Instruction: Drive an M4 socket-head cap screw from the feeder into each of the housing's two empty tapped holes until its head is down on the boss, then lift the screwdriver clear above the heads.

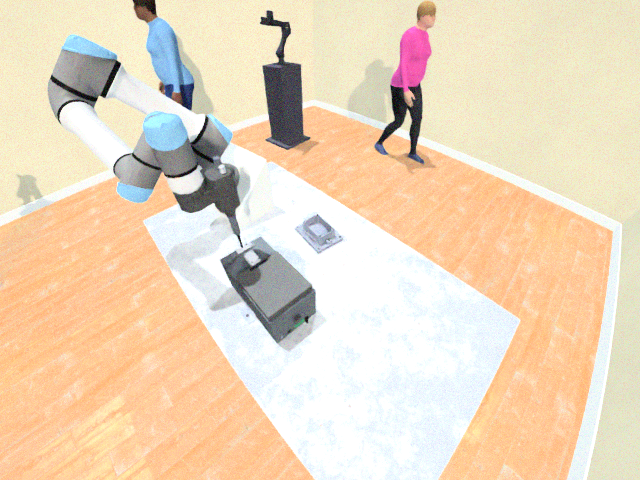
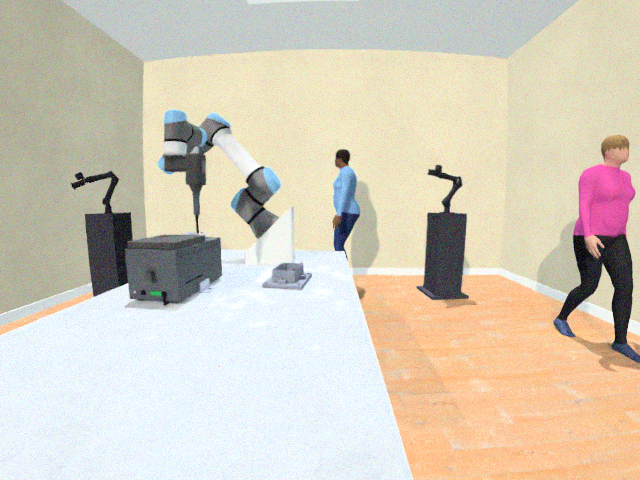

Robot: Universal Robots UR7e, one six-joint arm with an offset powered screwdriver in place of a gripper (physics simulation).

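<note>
The screwdriver (image 1: 241,245) (image 2: 197,231) points down, its bit tip at the pick-up end of the dark screw feeder (image 1: 286,281) (image 2: 155,268). The tip is at or very close to the feeder's top; whether it touches, or carries a screw, is too small to tell. The feeder stands on the white table top (image 1: 403,330) (image 2: 232,382). The grey housing (image 1: 319,230) (image 2: 287,273) sits on a flat plate beside the feeder, apart from the screwdriver. Its tapped holes and any screws in them are too small to make out.
The arm's white angled mount (image 1: 258,193) (image 2: 276,240) stands at the table's far end. Black pedestals (image 1: 284,103) (image 2: 445,253) with small arms stand off the table. A person in blue (image 1: 168,51) (image 2: 345,191) and one in pink (image 1: 413,56) (image 2: 604,196) are on the floor beyond it.
</note>
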